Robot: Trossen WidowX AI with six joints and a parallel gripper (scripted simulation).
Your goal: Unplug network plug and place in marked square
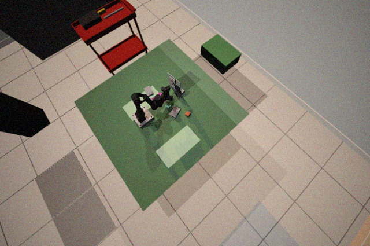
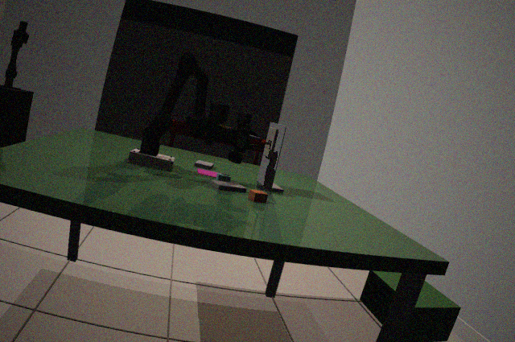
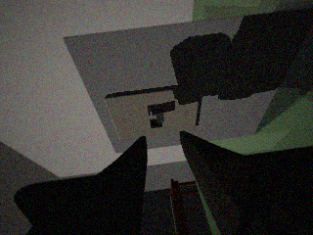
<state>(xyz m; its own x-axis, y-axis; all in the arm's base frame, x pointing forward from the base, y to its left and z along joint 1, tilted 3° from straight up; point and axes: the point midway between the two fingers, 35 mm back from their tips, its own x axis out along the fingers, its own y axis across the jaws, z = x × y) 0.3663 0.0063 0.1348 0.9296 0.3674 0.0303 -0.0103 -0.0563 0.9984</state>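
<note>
The grey network plug lies 5 cm ahead of my gripper tip and 1 cm to the left of it. From my gripper tip the other things lie so: magenta marked square (14 cm behind, 4 cm to the left, 16 cm below); teal block (11 cm behind, 9 cm to the right, 15 cm below); grey panel (7 cm ahead, 1 cm to the left, 6 cm below).
</note>
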